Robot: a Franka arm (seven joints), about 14 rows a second.
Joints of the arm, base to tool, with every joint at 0 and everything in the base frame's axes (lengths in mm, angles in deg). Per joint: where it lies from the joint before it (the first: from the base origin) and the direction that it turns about. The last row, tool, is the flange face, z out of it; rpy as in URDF.
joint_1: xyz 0 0 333 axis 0 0 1
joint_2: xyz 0 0 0 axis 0 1 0
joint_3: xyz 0 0 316 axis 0 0 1
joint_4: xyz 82.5 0 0 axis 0 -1 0
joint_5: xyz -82.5 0 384 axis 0 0 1
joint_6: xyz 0 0 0 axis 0 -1 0
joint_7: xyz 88 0 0 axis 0 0 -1
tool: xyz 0 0 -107 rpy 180 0 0
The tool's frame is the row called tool.
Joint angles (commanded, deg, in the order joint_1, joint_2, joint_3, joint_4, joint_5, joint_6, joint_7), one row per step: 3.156 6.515 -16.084 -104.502 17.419 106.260 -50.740; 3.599 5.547 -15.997 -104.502 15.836 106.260 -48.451; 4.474 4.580 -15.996 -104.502 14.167 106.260 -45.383; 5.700 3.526 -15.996 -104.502 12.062 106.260 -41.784; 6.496 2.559 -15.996 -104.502 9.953 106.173 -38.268; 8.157 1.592 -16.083 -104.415 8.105 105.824 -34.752; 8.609 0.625 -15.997 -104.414 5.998 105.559 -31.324; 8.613 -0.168 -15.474 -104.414 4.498 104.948 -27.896; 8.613 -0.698 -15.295 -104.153 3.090 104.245 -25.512; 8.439 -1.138 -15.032 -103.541 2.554 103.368 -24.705
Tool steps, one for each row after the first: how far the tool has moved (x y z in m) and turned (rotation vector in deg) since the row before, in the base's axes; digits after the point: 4 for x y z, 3 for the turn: -0.0021 0.0032 0.0091 -1.382 -0.047 -1.136; -0.0017 0.0065 0.0090 -1.457 0.076 -1.557; -0.0017 0.0093 0.0098 -1.834 0.062 -1.636; -0.0025 0.0049 0.0088 -1.811 0.071 -2.023; -0.0019 0.0130 0.0092 -1.517 0.059 -1.334; -0.0034 0.0021 0.0085 -1.755 -0.043 -2.276; -0.0035 0.0029 0.0064 -1.152 0.290 -2.455; -0.0026 -0.0003 0.0060 -1.166 0.225 -1.816; -0.0020 0.0000 0.0079 -0.401 -0.075 -0.553
